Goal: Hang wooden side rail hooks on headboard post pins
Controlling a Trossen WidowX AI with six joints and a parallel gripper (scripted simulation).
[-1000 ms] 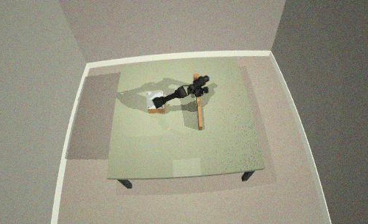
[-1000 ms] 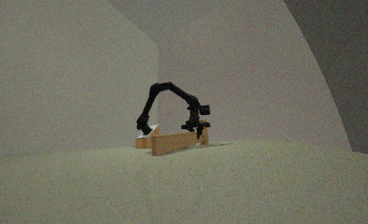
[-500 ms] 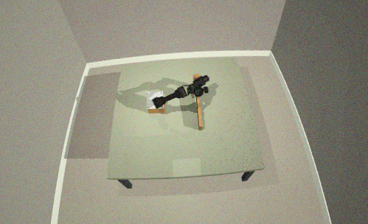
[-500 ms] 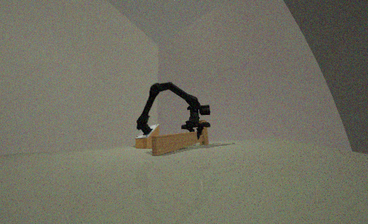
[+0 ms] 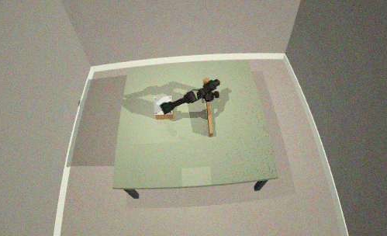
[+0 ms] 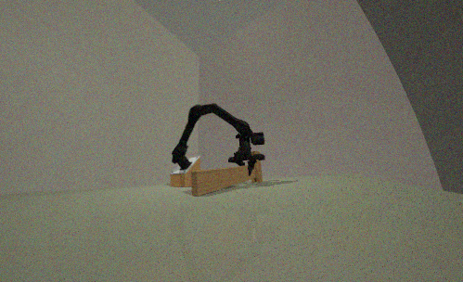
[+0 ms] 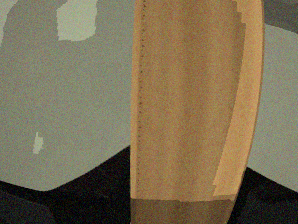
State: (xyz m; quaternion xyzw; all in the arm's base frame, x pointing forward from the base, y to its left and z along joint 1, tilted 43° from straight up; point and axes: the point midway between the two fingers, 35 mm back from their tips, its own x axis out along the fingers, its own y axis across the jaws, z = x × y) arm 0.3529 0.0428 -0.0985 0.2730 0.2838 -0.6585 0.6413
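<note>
Now: gripper tip 12 cm to the right of the wooden headboard post and 4 cm below it.
</note>
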